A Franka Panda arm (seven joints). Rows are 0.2 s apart.
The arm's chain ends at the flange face. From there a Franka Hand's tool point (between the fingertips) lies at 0.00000 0.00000 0.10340 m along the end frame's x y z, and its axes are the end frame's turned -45 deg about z.
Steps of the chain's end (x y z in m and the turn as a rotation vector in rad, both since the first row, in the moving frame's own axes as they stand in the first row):
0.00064, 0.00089, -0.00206, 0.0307, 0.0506, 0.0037
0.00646, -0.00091, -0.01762, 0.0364, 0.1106, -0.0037
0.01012, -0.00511, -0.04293, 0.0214, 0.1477, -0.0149
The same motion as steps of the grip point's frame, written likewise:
0.00576, 0.00255, -0.00224, -0.0141, 0.0575, 0.0037
0.01594, 0.00932, -0.01832, -0.0525, 0.1039, -0.0037
0.02316, 0.01265, -0.04408, -0.0893, 0.1196, -0.0149

